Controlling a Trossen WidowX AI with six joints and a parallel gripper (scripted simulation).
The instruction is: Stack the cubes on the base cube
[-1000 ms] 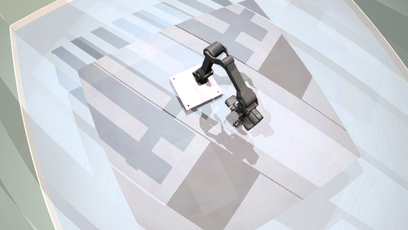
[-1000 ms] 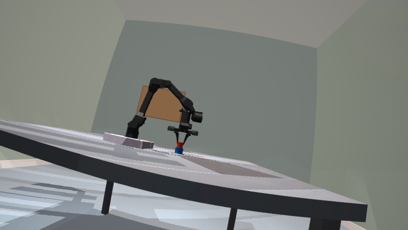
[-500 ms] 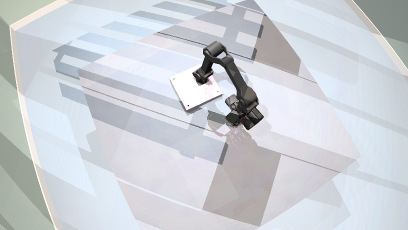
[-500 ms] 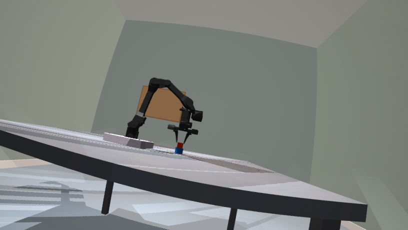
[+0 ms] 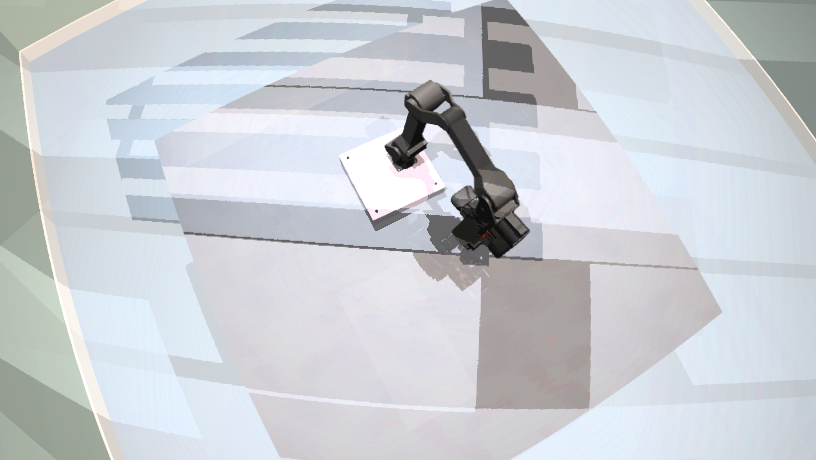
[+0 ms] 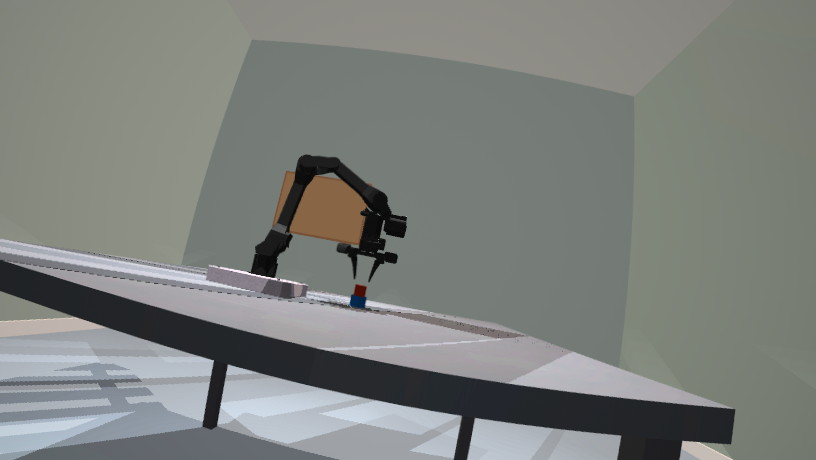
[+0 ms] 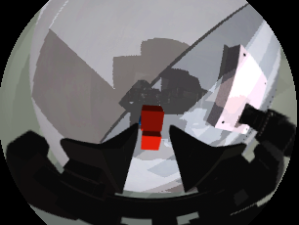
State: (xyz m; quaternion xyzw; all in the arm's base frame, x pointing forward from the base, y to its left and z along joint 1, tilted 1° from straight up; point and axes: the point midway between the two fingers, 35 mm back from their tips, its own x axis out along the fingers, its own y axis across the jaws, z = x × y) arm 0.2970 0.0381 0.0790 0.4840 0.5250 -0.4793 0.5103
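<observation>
Right now the red cube is 40 mm to the left of my gripper tip and 30 mm below it. From my gripper tip the other things lie so: blue cube (60 mm below, 20 mm to the left).
</observation>
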